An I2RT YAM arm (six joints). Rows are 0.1 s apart.
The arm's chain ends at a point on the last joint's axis. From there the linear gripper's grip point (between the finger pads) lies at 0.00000 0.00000 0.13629 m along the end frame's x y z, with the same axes.
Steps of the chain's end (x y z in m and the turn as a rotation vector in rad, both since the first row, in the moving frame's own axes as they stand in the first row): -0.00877, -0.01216, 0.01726, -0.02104, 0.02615, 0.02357; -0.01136, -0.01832, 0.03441, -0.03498, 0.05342, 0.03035; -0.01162, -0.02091, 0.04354, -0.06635, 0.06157, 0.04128; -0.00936, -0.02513, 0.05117, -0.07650, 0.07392, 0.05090; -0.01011, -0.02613, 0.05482, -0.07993, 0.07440, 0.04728
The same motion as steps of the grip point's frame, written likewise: -0.00524, -0.00925, 0.01718, -0.02104, 0.02615, 0.02357; -0.00416, -0.01345, 0.03413, -0.03498, 0.05342, 0.03035; -0.00343, -0.01171, 0.04298, -0.06635, 0.06157, 0.04128; 0.00043, -0.01447, 0.05040, -0.07650, 0.07392, 0.05090; -0.00025, -0.01502, 0.05401, -0.07993, 0.07440, 0.04728
